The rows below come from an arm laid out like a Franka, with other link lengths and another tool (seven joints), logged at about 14 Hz.
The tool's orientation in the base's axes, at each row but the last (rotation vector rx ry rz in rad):
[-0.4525, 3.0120, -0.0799]
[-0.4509, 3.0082, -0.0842]
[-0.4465, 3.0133, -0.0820]
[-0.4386, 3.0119, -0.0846]
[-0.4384, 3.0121, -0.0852]
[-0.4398, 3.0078, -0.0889]
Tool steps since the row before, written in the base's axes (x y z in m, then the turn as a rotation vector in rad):
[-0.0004, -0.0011, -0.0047, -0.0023, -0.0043, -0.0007]
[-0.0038, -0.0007, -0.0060, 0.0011, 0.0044, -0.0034]
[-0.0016, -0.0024, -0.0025, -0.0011, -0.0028, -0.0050]
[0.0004, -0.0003, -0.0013, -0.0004, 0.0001, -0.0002]
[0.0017, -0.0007, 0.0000, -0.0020, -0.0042, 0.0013]
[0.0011, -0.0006, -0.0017, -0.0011, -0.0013, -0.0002]
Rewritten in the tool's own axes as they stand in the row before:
[0.0011, -0.0006, 0.0047, 0.0035, -0.0034, 0.0006]
[0.0044, 0.0008, 0.0056, -0.0020, 0.0041, 0.0033]
[0.0024, -0.0017, 0.0024, 0.0023, -0.0020, 0.0050]
[-0.0002, -0.0003, 0.0013, 0.0004, 0.0002, 0.0002]
[-0.0014, -0.0011, 0.0002, 0.0030, -0.0035, -0.0013]
[-0.0007, -0.0008, 0.0018, 0.0014, -0.0009, 0.0001]

